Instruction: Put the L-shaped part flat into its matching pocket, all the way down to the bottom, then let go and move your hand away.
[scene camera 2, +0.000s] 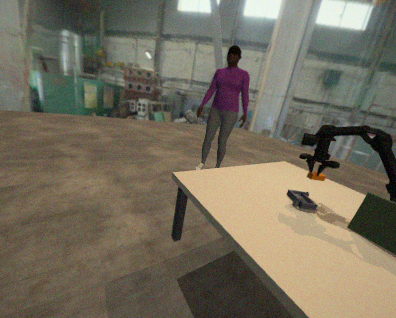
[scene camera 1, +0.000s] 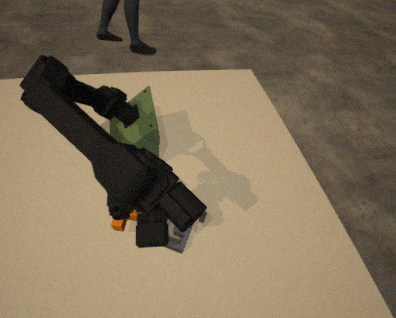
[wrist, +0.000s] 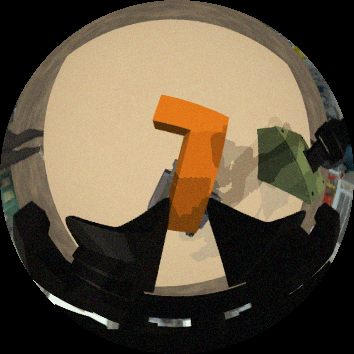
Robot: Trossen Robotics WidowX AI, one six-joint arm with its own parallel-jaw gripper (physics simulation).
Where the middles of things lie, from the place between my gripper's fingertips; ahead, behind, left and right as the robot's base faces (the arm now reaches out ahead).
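Labels:
The orange L-shaped part (wrist: 203, 129) is in my sight, 1 cm below my hand and 1 cm behind it, and 3 cm to the right of it.

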